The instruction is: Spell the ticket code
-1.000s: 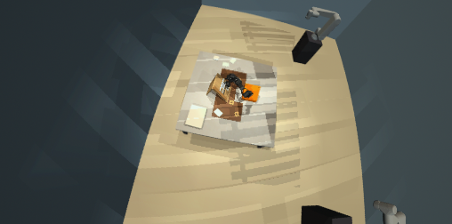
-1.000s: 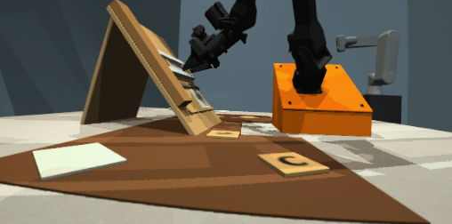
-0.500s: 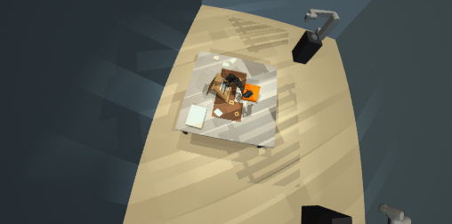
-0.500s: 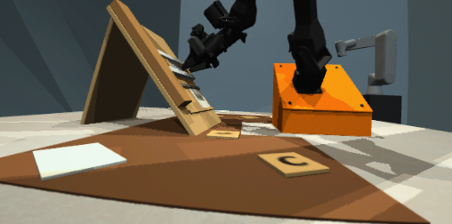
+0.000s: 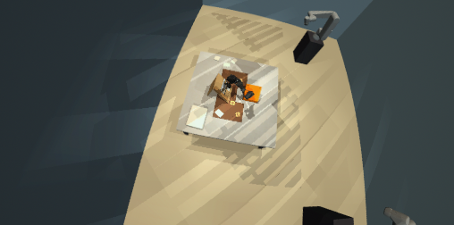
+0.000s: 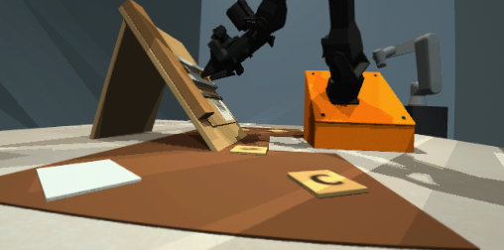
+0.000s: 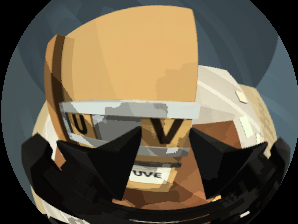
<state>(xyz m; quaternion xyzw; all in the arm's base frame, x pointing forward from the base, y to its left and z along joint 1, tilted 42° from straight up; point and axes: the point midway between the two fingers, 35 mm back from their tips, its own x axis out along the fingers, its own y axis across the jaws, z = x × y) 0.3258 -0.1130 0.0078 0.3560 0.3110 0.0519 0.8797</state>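
My gripper tip is now 20 mm short of the u tile and 120 mm to the right of it. Also, from my gripper tip: tan tile marked v (right at my gripper tip); brown mat (150 mm behind, 70 mm to the left, 160 mm below); e tile (90 mm behind, 150 mm to the right, 160 mm below).
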